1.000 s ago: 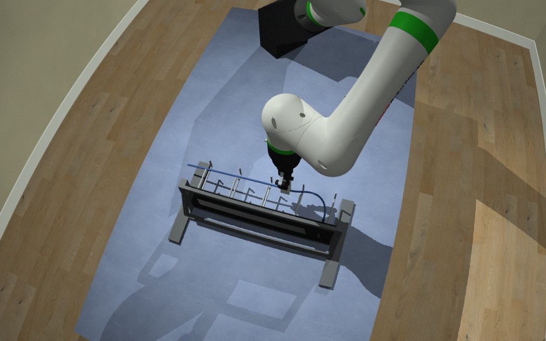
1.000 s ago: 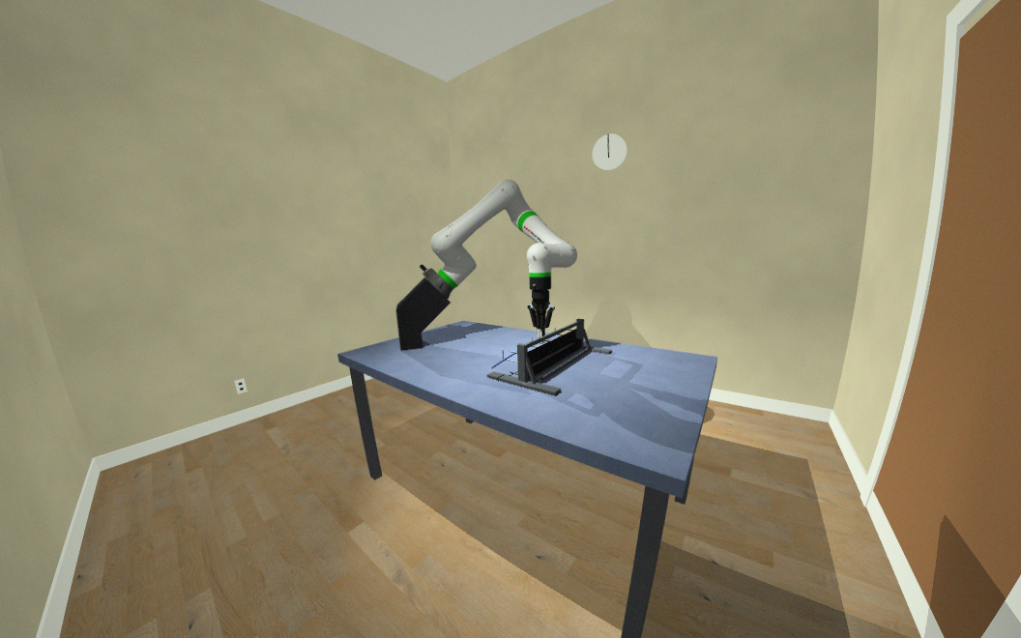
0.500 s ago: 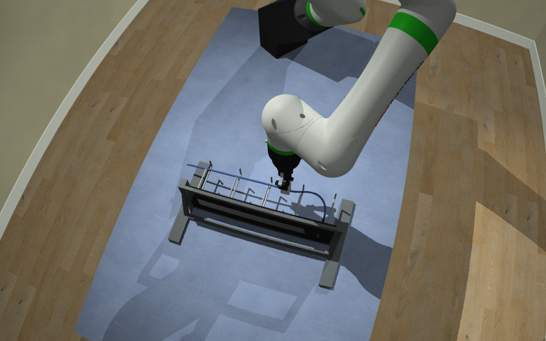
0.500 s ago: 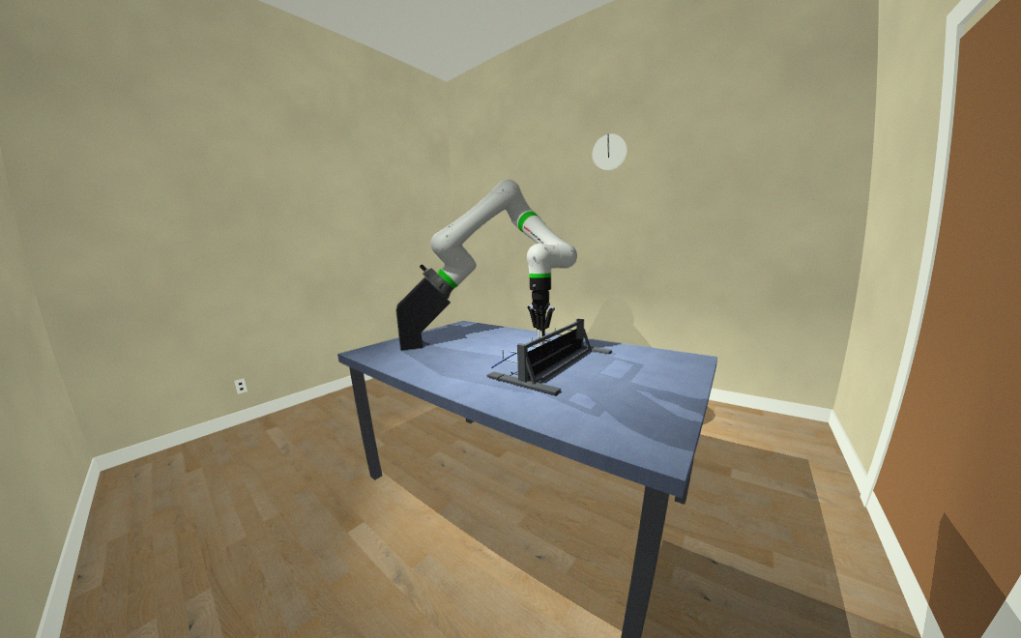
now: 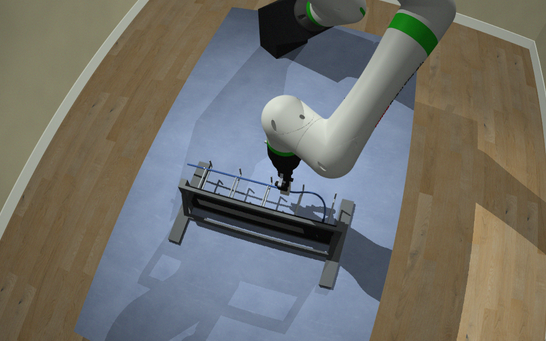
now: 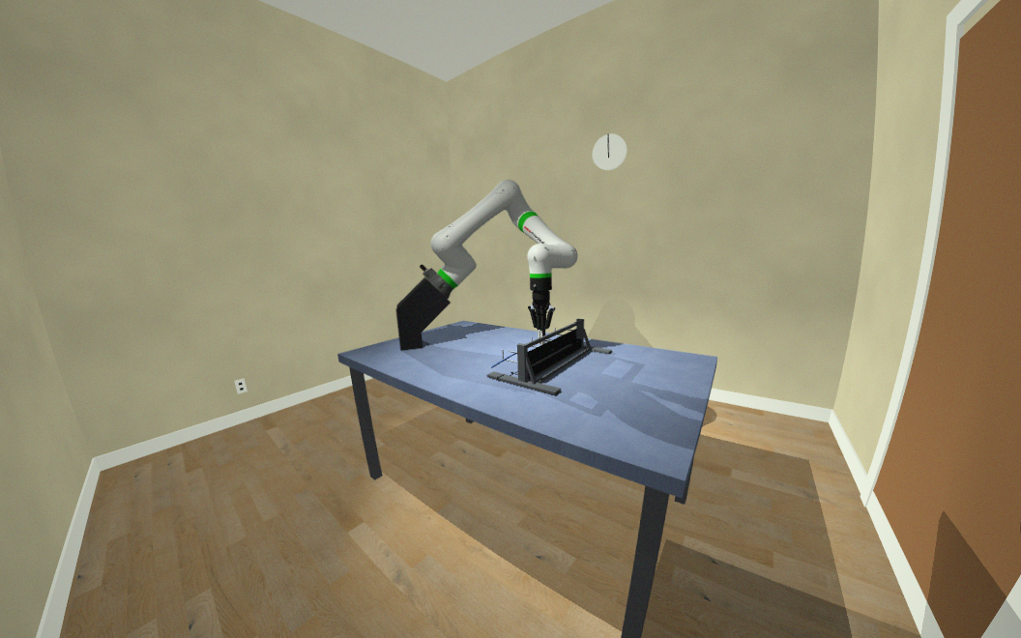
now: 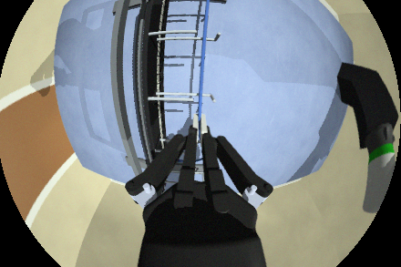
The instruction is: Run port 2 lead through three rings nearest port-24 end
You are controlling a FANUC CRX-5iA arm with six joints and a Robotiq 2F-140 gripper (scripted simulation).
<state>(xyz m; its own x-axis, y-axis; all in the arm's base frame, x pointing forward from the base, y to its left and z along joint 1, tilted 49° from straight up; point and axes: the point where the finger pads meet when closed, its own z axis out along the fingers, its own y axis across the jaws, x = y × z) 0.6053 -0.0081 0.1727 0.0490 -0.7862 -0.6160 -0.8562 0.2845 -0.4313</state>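
Now: hand 100 mm short of the rack, 40 mm to the left of it and 20 mm above it.
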